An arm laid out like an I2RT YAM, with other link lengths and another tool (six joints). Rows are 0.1 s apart.
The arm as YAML. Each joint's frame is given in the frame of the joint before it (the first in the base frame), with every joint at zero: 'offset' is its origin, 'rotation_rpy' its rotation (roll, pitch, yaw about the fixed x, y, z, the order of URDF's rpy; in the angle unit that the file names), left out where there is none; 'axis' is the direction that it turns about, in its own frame. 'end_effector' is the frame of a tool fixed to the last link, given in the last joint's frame.
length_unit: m
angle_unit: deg
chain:
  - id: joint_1
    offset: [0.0, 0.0, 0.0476]
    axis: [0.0, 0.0, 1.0]
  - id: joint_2
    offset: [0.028, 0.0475, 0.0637]
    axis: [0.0, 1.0, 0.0]
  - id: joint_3
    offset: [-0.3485, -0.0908, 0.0]
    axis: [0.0, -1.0, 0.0]
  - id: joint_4
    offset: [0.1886, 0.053, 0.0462]
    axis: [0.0, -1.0, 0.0]
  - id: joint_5
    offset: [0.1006, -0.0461, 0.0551]
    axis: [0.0, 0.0, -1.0]
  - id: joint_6
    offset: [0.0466, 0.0, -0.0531]
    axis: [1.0, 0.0, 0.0]
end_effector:
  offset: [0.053, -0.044, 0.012]
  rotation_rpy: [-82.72, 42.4, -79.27]
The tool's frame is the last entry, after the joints.
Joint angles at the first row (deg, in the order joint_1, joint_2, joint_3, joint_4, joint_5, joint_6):
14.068, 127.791, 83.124, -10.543, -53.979, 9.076
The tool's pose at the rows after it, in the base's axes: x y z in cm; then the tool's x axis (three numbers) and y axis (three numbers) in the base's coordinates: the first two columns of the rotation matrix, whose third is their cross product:
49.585, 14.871, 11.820, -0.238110, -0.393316, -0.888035, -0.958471, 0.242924, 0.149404
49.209, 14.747, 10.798, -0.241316, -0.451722, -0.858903, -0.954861, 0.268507, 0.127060
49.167, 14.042, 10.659, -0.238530, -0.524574, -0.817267, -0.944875, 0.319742, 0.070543
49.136, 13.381, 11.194, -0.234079, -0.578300, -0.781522, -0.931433, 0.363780, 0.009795
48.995, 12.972, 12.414, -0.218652, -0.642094, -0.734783, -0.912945, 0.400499, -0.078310
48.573, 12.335, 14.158, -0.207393, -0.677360, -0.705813, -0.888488, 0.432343, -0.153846
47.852, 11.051, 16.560, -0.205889, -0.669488, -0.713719, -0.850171, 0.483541, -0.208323
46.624, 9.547, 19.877, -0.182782, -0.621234, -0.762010, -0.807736, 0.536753, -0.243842
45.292, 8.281, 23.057, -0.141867, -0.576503, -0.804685, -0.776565, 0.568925, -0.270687
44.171, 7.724, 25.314, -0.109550, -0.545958, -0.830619, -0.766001, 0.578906, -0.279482
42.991, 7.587, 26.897, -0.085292, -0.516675, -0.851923, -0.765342, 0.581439, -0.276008
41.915, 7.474, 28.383, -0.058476, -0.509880, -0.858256, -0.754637, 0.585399, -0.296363
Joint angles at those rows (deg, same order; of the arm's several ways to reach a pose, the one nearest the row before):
15.569, 127.711, 81.720, -12.455, -49.556, 6.325
16.388, 127.921, 80.459, -12.457, -45.221, 5.533
17.000, 127.196, 79.616, -12.634, -38.538, 5.181
17.526, 125.906, 78.793, -12.439, -32.715, 5.315
18.689, 123.913, 78.103, -12.519, -25.466, 5.191
19.330, 121.094, 76.665, -11.945, -20.099, 5.480
18.861, 116.950, 73.890, -9.693, -17.182, 7.149
17.619, 111.085, 70.016, -5.987, -17.285, 9.453
16.360, 105.595, 67.311, -3.641, -18.395, 10.785
15.735, 101.797, 66.468, -3.609, -19.820, 11.499
15.599, 98.691, 65.540, -3.655, -21.369, 12.419
15.960, 95.839, 64.781, -3.737, -20.922, 12.656

